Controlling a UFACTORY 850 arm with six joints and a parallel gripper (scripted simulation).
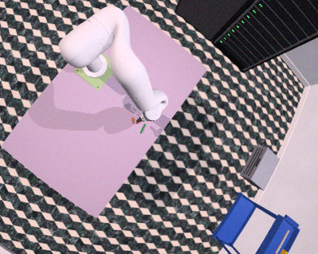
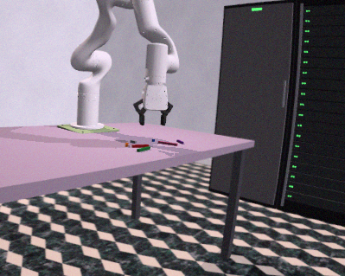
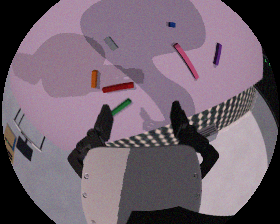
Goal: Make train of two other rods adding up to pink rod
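Now: hand 20 mm short of the green rod, 90 mm to the left of it and 90 mm above it. The rest, counted from my hand: grey rod 100 mm behind, 10 mm to the left, 90 mm below; then red rod 20 mm behind, 50 mm to the right, 90 mm below; then short orange rod 70 mm behind, 70 mm to the right, 90 mm below.
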